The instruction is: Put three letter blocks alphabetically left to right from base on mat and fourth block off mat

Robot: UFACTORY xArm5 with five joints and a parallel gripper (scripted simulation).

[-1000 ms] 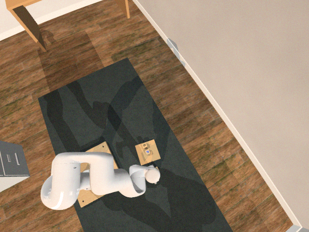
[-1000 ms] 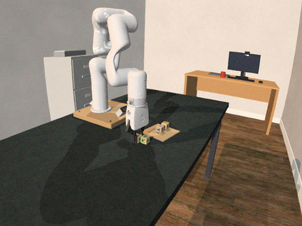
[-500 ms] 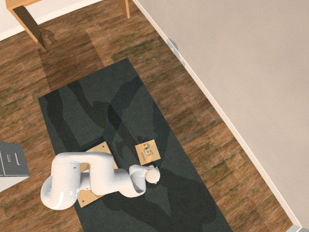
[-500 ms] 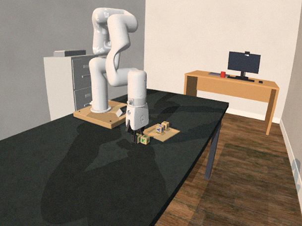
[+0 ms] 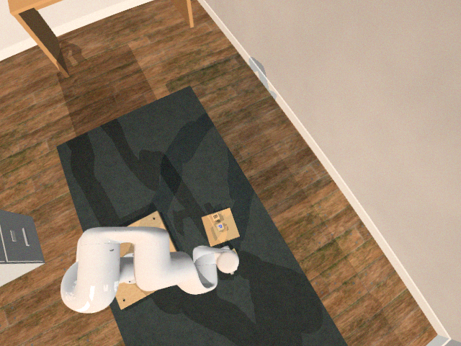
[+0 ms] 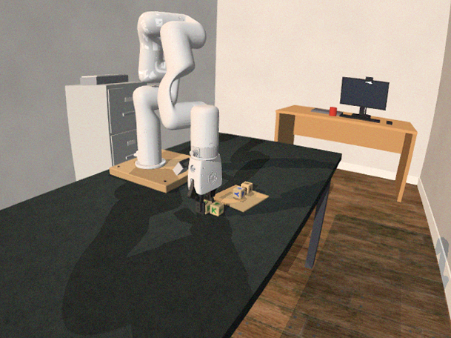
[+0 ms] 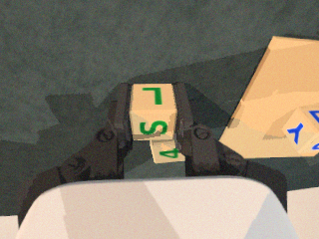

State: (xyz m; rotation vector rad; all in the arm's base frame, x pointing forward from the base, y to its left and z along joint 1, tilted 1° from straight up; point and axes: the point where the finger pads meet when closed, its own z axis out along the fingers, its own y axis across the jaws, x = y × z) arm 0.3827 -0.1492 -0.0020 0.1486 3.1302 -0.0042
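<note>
Now: the tan mat 40 mm ahead of my hand, 140 mm to the left of it and 20 mm below it. From my hand the other things lie so: green-lettered block: 10 mm below.
</note>
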